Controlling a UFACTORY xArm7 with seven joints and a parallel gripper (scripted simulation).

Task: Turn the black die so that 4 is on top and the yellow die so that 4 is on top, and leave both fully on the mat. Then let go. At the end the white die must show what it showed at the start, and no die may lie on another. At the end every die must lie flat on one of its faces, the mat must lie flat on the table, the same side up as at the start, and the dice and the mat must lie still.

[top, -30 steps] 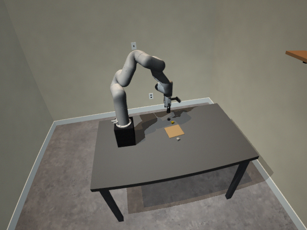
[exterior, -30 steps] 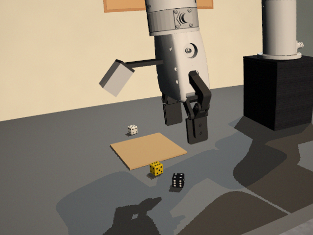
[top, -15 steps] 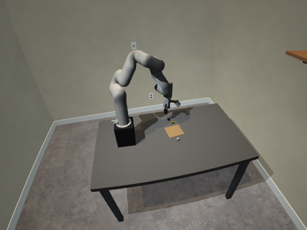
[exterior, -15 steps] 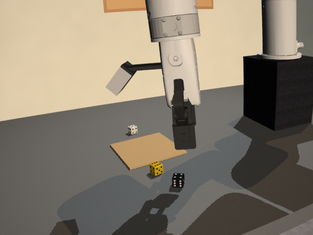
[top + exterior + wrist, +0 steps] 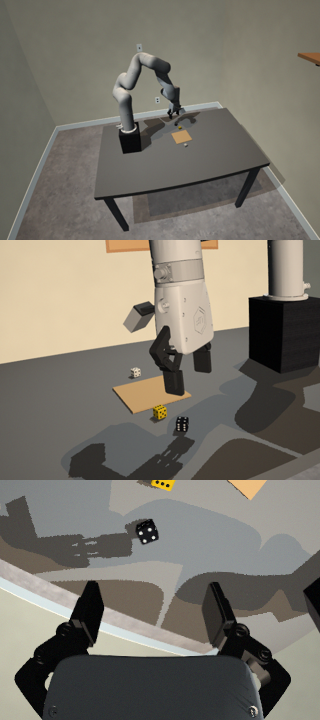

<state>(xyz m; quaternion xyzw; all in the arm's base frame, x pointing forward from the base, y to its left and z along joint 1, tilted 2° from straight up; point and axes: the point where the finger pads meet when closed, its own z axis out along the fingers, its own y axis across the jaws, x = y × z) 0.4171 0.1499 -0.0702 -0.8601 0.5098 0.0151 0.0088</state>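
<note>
Right now the black die is 9 cm below my hand, 1 cm to the right of it and 1 cm ahead of it. From my hand the other things lie so: tan mat 18 cm to the right, 10 cm below; then yellow die 9 cm below, 7 cm to the right, 3 cm ahead; then white die 30 cm to the right, 9 cm below, 1 cm behind.
</note>
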